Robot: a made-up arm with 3 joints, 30 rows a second.
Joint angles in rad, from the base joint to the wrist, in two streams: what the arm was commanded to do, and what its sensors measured. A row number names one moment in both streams.
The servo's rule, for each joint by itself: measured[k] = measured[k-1] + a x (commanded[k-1-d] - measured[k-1]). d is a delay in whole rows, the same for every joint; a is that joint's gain. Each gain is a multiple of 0.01, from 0.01 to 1. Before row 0 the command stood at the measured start. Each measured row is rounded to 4 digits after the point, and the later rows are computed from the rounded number. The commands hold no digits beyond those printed.
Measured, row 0: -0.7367, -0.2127, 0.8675
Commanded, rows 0 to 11: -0.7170, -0.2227, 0.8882; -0.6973, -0.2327, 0.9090; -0.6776, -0.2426, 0.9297; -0.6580, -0.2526, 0.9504; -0.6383, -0.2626, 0.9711; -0.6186, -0.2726, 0.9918; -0.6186, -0.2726, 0.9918; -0.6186, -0.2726, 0.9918; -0.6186, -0.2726, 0.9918; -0.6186, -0.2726, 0.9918; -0.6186, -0.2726, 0.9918; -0.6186, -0.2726, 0.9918
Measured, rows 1 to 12: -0.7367, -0.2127, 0.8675; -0.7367, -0.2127, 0.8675; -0.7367, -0.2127, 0.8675; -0.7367, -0.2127, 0.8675; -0.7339, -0.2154, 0.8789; -0.7288, -0.2201, 0.8955; -0.7216, -0.2262, 0.9143; -0.7127, -0.2333, 0.9342; -0.7023, -0.2412, 0.9545; -0.6906, -0.2497, 0.9750; -0.6805, -0.2559, 0.9842; -0.6718, -0.2604, 0.9884
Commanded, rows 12 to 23: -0.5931, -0.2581, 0.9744; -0.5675, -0.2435, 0.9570; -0.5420, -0.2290, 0.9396; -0.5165, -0.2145, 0.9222; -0.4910, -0.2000, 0.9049; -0.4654, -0.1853, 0.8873; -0.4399, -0.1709, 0.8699; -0.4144, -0.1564, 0.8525; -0.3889, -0.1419, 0.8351; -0.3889, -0.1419, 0.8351; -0.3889, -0.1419, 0.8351; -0.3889, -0.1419, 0.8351
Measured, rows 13 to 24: -0.6644, -0.2637, 0.9903; -0.6580, -0.2661, 0.9911; -0.6525, -0.2679, 0.9915; -0.6478, -0.2692, 0.9917; -0.6401, -0.2662, 0.9822; -0.6299, -0.2601, 0.9683; -0.6176, -0.2517, 0.9525; -0.6034, -0.2417, 0.9358; -0.5877, -0.2304, 0.9188; -0.5706, -0.2182, 0.9015; -0.5523, -0.2054, 0.8841; -0.5330, -0.1922, 0.8667
